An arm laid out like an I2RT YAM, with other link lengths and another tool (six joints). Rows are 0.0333 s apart.
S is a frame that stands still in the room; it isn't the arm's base.
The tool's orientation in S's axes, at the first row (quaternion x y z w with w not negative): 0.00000 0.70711 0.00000 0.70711
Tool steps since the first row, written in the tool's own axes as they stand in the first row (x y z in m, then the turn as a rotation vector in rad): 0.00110 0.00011 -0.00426 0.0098 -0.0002 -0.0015; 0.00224 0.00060 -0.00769 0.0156 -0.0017 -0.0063; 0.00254 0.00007 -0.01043 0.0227 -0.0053 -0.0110; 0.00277 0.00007 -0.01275 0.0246 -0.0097 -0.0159
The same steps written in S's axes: -0.00426 0.00011 -0.00110 -0.0015 -0.0002 -0.0098; -0.00769 0.00060 -0.00224 -0.0063 -0.0017 -0.0156; -0.01043 0.00007 -0.00254 -0.0110 -0.0053 -0.0227; -0.01275 0.00007 -0.00277 -0.0159 -0.0097 -0.0246
